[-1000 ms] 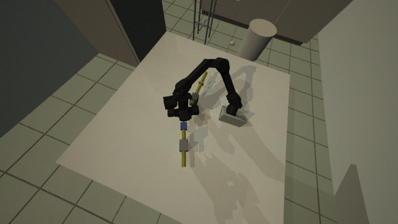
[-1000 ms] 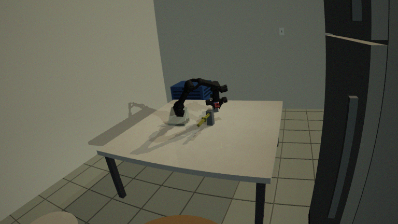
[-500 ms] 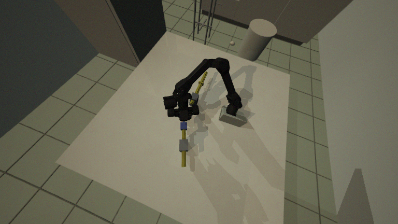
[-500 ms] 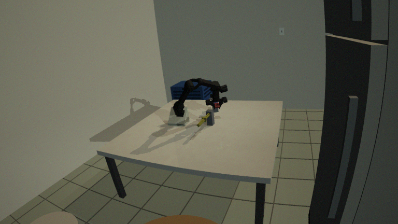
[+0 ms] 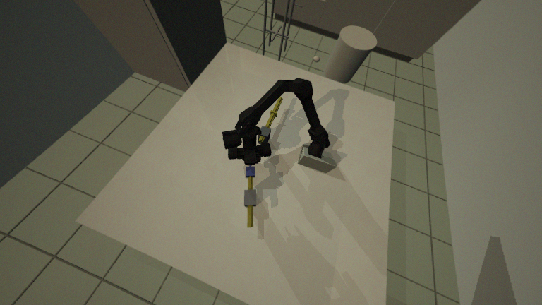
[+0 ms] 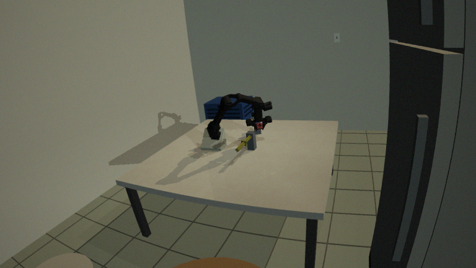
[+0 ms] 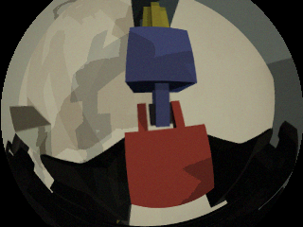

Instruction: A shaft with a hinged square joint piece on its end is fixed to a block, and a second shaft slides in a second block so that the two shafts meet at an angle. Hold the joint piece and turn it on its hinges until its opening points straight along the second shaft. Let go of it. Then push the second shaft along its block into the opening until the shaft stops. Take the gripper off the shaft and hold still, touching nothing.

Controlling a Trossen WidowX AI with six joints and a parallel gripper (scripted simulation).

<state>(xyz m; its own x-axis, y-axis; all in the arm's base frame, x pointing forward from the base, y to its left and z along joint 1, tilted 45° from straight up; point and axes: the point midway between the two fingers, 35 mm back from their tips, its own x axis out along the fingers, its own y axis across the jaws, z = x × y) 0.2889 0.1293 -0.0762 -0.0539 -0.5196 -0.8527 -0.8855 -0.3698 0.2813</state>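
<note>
Right now the red square joint piece is 3 cm above my gripper tip and 1 cm to the right of it.
</note>
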